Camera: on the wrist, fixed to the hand. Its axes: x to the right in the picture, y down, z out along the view.
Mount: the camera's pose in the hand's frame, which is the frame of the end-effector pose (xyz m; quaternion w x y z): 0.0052 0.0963 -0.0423 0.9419 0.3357 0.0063 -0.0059
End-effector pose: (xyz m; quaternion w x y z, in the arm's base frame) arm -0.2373 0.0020 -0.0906 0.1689 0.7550 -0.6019 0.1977
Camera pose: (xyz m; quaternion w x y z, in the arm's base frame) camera -0.3343 -0.0025 -0.0498 0.0894 -0.7702 0.4951 -0.3921
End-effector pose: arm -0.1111 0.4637 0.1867 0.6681 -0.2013 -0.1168 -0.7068
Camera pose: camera -0.0212 0.4330 0.1413 0.6934 0.0398 -0.3443 -0.6317
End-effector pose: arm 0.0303 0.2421 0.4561 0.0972 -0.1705 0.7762 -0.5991
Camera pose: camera -0.0038 0.2996 0.3747 0.1404 -0.1288 0.5296 -0.8266
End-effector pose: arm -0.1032 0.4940 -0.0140 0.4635 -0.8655 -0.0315 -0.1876
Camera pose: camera -0.0889 0.4042 -0.0671 0.7262 -0.6582 -0.0948 -0.1743
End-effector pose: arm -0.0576 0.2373 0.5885 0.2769 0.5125 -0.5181 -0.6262
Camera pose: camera -0.0377 0.1875 0.6791 0.0883 0.5827 -0.6935 -0.4143
